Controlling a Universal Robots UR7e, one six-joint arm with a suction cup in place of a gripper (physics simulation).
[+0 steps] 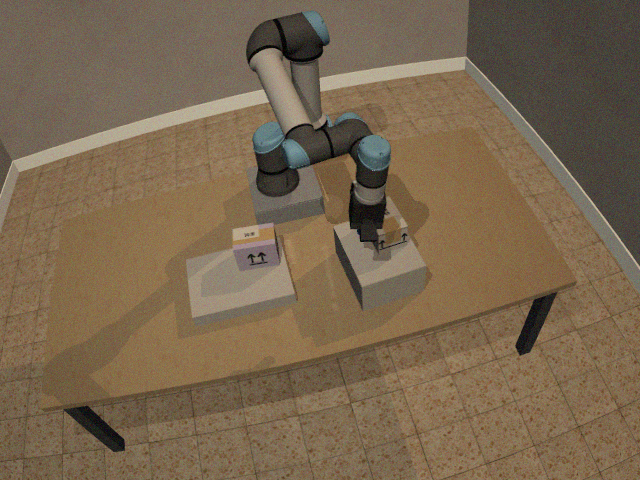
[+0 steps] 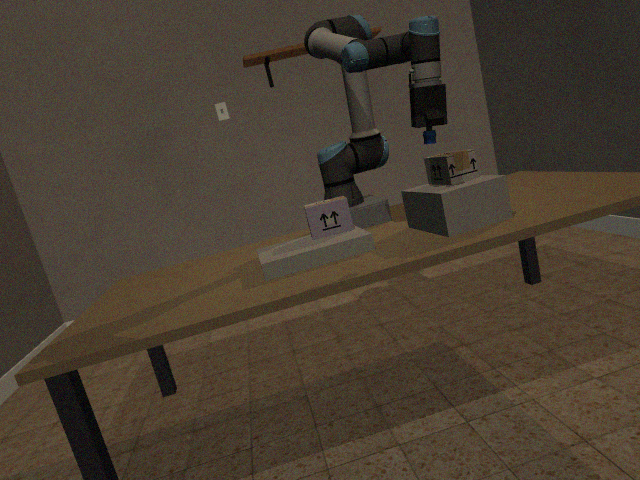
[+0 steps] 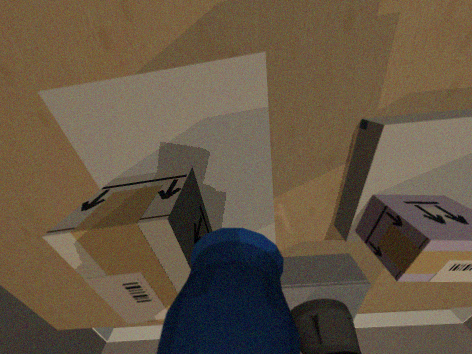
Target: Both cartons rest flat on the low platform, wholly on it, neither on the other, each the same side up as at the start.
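Pixels of known places: hand at its tool point: [image 2: 430, 143] [image 3: 236, 265]; arm's base at its link origin: [image 1: 278, 182] [image 3: 317, 315].
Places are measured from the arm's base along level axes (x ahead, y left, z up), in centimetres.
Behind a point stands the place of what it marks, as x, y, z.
Note:
A lilac carton [image 1: 256, 253] {35.7, -4.8, 3.5} [image 2: 329, 219] {35.7, -5.1, 1.6} [image 3: 430, 215] {35.5, -3.4, 2.0} with orange tape stands upright, arrows up, on the low platform [image 1: 242, 298] {47.1, -9.8, -3.3} [image 2: 315, 262] {50.2, -11.0, -7.0} [image 3: 420, 155] {42.8, -2.2, -3.4}, close to its edge on the tall block's side; its back bottom edge is hidden. A white carton [image 1: 393, 237] {38.8, 35.8, 9.3} [image 2: 461, 166] {38.9, 35.3, 8.2} [image 3: 117, 220] {39.0, 35.1, 11.6} with tan tape rests flat, arrows up, on the tall grey block. My gripper [image 1: 358, 233] [image 2: 429, 142] [image 3: 237, 240], a blue suction cup, hangs in the air above the lilac-side end of the white carton. A gap shows between them and the cup holds no carton.
The tall grey block [image 1: 395, 285] {48.4, 35.4, -0.6} [image 2: 478, 206] {48.4, 35.4, -2.4} [image 3: 215, 100] {47.1, 29.3, 3.9} stands across a gap from the low platform and rises higher. My arm's grey pedestal [image 1: 289, 210] {11.7, 3.9, -3.0} [image 2: 374, 212] {10.5, 9.9, -3.6} [image 3: 320, 272] {12.1, 2.0, -3.5} stands behind them. A brown wall shelf [image 2: 284, 53] is behind the arm.

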